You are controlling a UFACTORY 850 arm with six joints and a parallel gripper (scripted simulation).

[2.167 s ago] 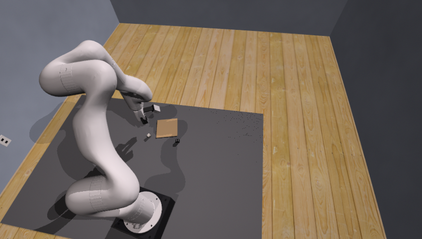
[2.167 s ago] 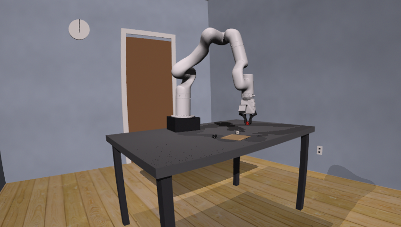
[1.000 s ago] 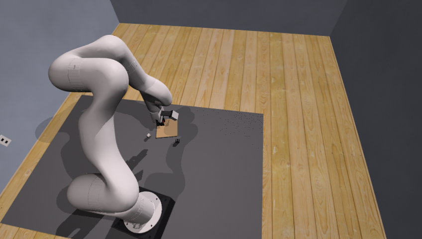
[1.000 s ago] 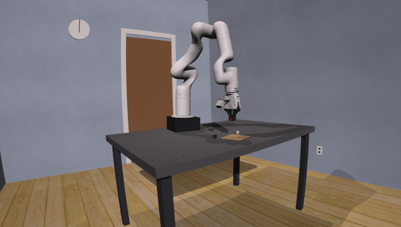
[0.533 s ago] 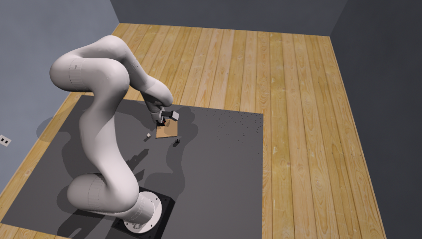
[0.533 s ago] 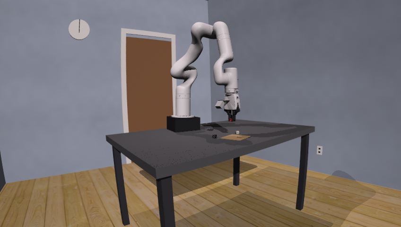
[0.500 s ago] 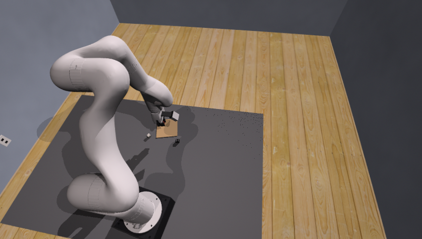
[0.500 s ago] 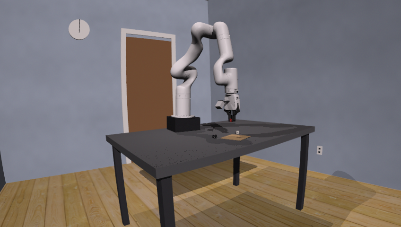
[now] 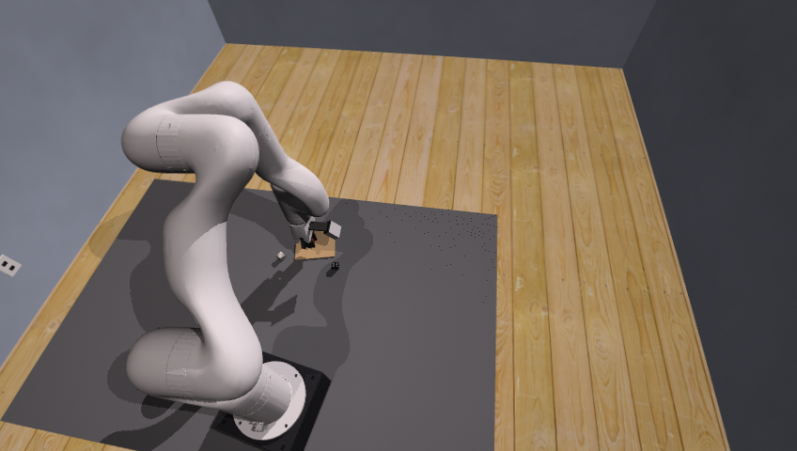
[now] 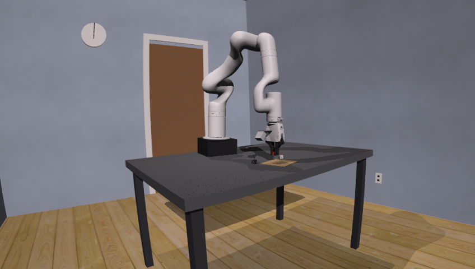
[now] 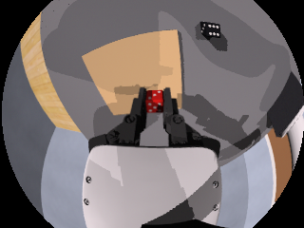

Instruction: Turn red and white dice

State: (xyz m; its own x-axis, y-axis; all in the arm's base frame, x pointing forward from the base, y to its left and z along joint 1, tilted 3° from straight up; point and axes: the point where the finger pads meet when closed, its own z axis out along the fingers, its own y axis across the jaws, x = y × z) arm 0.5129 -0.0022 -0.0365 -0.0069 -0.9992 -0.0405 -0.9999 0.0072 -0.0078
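My hand is 60 mm above the tan mat and 30 mm short of it. The rest, counted from my hand: red die 10 mm below; white die 110 mm to the left, 50 mm below, 40 mm behind; black die 90 mm to the right, 70 mm behind, 50 mm below.
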